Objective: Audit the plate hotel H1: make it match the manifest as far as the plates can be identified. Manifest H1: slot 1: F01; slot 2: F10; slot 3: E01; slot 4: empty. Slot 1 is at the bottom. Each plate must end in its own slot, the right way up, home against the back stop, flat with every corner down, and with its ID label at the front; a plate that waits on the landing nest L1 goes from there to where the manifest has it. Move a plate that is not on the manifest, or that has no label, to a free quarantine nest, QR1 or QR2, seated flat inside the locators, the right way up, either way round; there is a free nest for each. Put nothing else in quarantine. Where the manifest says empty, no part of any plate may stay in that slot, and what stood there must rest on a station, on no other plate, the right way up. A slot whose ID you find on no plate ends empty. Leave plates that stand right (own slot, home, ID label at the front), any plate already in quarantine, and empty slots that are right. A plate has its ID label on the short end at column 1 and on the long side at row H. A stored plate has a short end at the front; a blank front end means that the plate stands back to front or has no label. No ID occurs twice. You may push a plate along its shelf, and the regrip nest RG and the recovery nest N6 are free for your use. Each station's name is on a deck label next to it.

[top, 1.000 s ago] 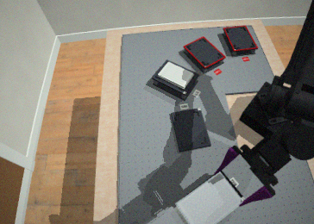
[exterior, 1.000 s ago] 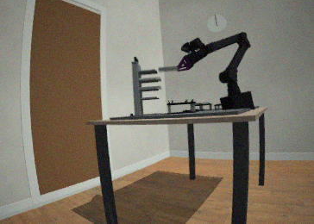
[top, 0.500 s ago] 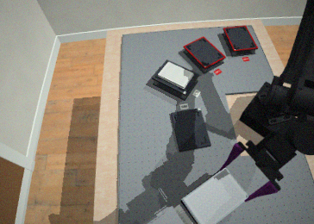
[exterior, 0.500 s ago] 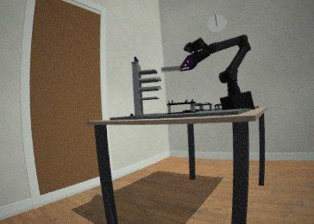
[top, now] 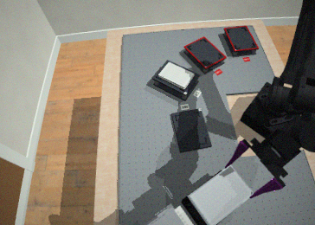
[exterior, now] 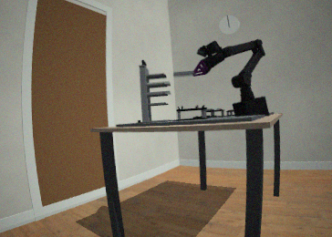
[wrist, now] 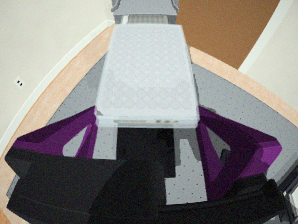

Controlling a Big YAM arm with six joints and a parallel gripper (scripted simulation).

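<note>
Now: hand 50 mm short of the pale plate and 20 mm to the right of it. From my hand the other things lie so: plate hotel (260 mm ahead, 120 mm to the left, 110 mm below); then H1 deck label (260 mm below, 150 mm to the left, 100 mm ahead); then black nest (210 mm below, 30 mm ahead, 20 mm to the left).
</note>
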